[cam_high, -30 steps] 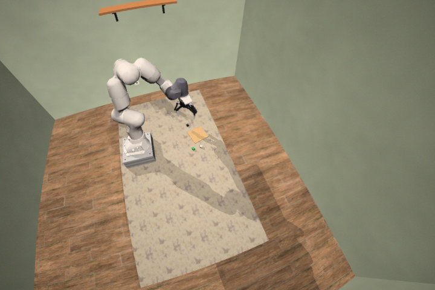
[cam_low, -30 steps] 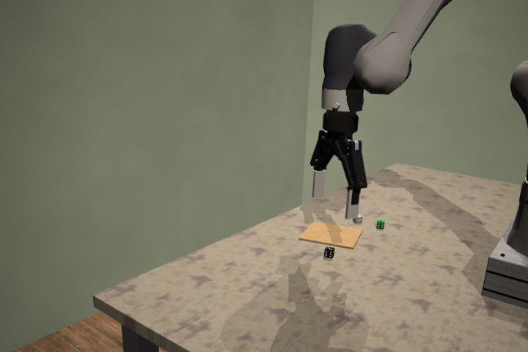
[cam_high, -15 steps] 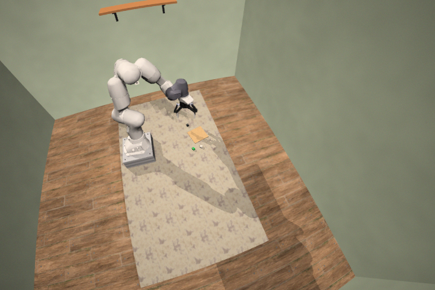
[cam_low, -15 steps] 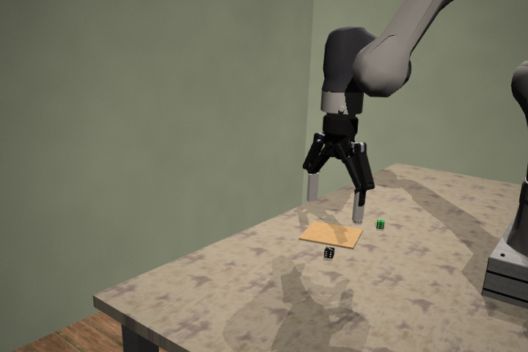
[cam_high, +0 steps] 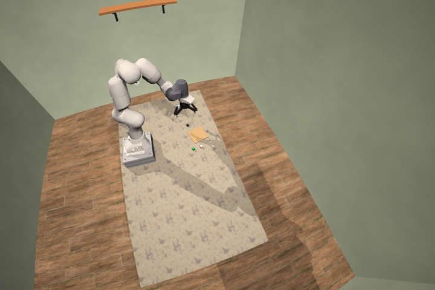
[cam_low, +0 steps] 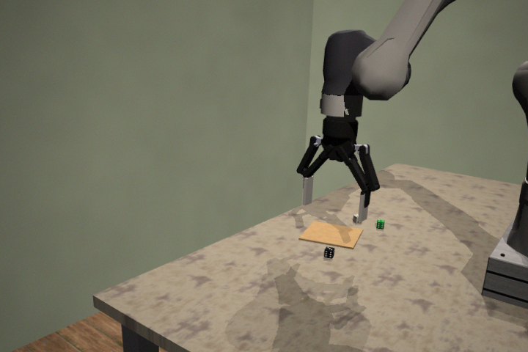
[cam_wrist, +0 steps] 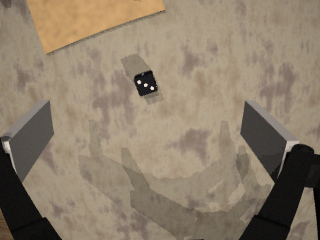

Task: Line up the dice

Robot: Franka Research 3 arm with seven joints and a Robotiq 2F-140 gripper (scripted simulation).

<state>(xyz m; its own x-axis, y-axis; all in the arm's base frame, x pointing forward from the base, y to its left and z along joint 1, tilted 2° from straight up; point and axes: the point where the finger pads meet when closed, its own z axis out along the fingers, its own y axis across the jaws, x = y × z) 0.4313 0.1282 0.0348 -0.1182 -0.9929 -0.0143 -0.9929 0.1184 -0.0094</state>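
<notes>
My gripper is now 110 mm above the black die. The rest, counted from my hand: tan mat (130 mm to the right, 120 mm below, 60 mm ahead); green die (270 mm to the right, 110 mm below, 30 mm behind); white die (270 mm to the right, 110 mm below, 40 mm ahead).
</notes>
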